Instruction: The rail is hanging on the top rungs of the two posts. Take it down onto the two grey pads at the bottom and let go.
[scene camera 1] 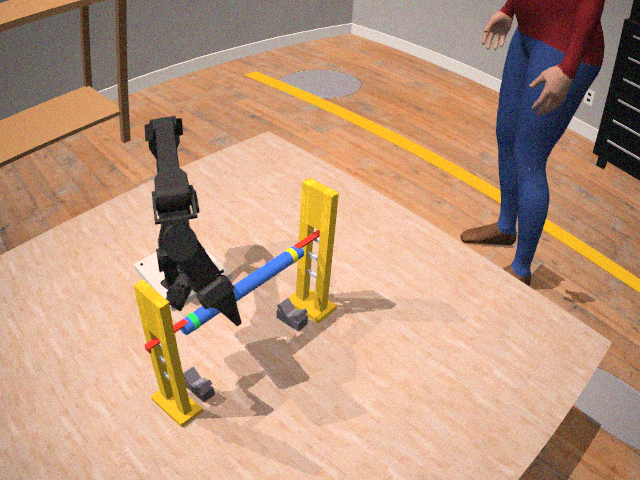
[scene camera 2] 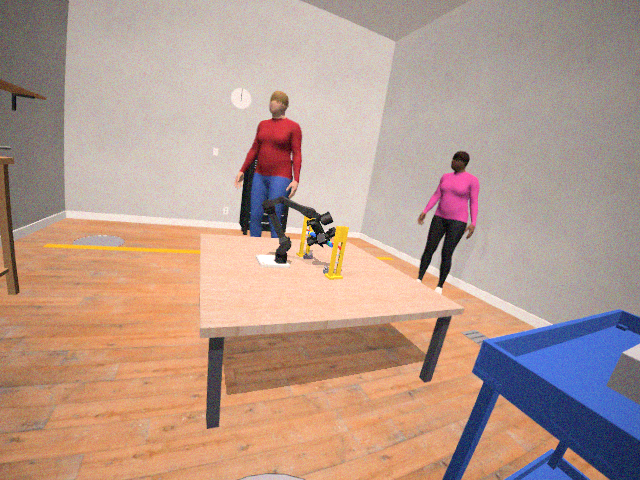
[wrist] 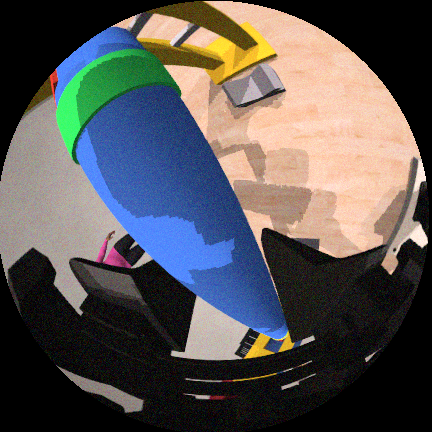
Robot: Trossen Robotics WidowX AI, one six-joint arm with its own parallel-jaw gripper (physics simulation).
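Pixels of known places: gripper, fingertip midpoint: (scene camera 1: 237, 322) (scene camera 2: 326, 246); arm's base at its link origin: (scene camera 2: 280, 261).
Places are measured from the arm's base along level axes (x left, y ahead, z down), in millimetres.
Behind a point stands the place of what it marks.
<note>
The rail, a blue bar (scene camera 1: 263, 275) {x 14, y 250, z -167 mm} (wrist: 160, 165) with green and yellow bands and red ends, spans the two yellow posts (scene camera 1: 176, 361) {x -235, y 274, z -151 mm} (scene camera 1: 324, 258) {x 154, y 281, z -139 mm} (scene camera 2: 341, 253) {x -242, y 259, z -130 mm} (wrist: 240, 65) {x -209, y 241, z 6 mm}. Its red ends lie at the height of the top rungs. My gripper (scene camera 1: 208, 315) (scene camera 2: 321, 238) {x -74, y 265, z -123 mm} (wrist: 233, 234) {x -74, y 265, z -123 mm} is shut on the blue bar, nearer its green-banded end, with a black finger on each side; the rail hides part of one finger in the wrist view. Two grey notched pads (scene camera 1: 199, 384) {x -177, y 251, z -14 mm} (scene camera 1: 292, 314) {x 100, y 251, z -6 mm} (wrist: 254, 87) {x -171, y 240, z -7 mm} sit low, beside the post bases.
The arm's white base plate (scene camera 1: 147, 268) {x -21, y -93, z -2 mm} (scene camera 2: 266, 259) {x 40, y -72, z -2 mm} stands on the wooden table (scene camera 1: 439, 361) {x 204, y 558, z 18 mm} (scene camera 2: 268, 304) {x -470, y -246, z 17 mm}. A person in red (scene camera 2: 279, 144) and one in pink (scene camera 2: 457, 196) stand beyond it. A blue cart (scene camera 2: 558, 387) stands at the lower right.
</note>
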